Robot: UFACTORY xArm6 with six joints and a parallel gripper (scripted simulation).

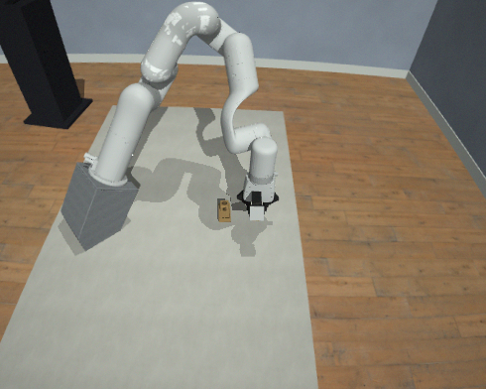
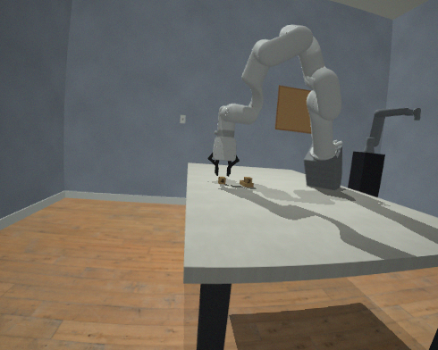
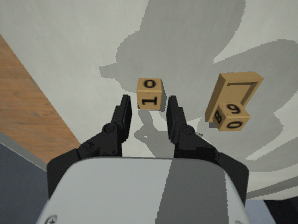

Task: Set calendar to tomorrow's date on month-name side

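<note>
Now: hand 4 cm above the wooden digit cube. The rest, counted from my hand: wooden calendar tray: 11 cm behind, 1 cm to the right, 5 cm below.
</note>
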